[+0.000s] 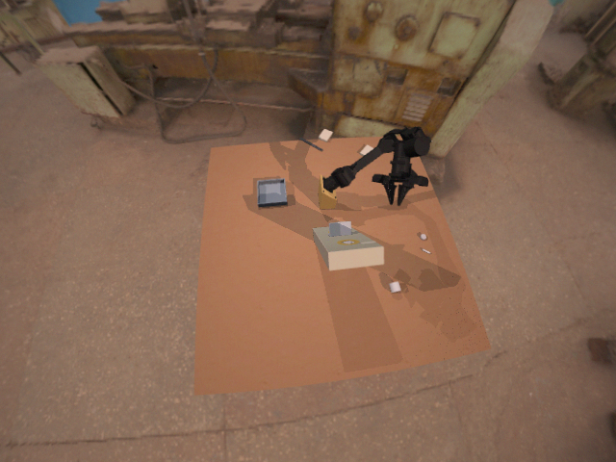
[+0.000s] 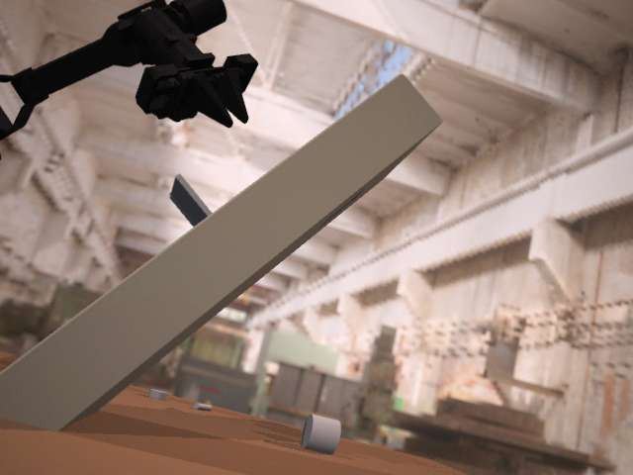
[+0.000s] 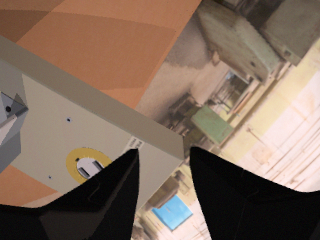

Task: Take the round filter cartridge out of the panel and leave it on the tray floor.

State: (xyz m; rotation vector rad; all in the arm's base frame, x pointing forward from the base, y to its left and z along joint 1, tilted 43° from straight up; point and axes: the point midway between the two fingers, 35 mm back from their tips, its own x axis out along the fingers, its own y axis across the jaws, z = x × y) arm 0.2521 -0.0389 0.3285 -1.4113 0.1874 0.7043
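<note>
My gripper tip is 11 cm short of the round filter cartridge, 15 cm to the left of it and 10 cm above it.
</note>
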